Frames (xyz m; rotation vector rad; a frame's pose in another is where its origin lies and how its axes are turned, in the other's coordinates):
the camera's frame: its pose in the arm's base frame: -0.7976 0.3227 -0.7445 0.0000 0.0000 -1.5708
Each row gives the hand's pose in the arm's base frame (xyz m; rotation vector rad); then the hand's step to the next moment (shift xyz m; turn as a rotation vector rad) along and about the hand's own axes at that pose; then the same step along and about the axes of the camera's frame.
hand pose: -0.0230 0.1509 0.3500 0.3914 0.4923 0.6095
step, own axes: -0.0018 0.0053 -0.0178 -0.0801 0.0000 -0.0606
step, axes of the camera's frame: -0.0065 -0.0133 -0.0114 0.0378 -0.0900 -0.0237
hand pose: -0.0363 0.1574 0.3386 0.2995 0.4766 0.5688
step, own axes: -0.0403 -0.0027 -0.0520 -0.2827 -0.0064 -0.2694
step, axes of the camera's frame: 0.0182 -0.0550 -0.0313 0.1307 -0.3430 -0.1335
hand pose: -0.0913 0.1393 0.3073 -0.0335 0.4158 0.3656
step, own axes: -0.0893 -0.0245 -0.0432 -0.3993 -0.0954 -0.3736
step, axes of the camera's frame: 0.0579 -0.0841 -0.0048 0.2646 -0.4512 -0.1859
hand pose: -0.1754 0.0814 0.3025 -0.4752 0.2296 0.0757
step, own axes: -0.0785 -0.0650 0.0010 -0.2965 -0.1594 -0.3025
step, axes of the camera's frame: 0.0587 -0.0679 0.0483 0.2866 -0.3289 -0.1204
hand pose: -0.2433 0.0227 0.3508 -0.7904 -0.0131 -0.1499
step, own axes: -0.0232 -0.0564 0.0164 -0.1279 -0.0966 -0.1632
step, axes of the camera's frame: 0.0245 -0.0301 0.0498 0.1661 -0.1472 -0.0553
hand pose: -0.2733 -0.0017 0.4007 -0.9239 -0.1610 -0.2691
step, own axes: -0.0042 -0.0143 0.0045 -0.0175 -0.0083 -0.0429
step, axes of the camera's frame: 0.0039 -0.0084 0.0125 0.0365 -0.0182 -0.0235
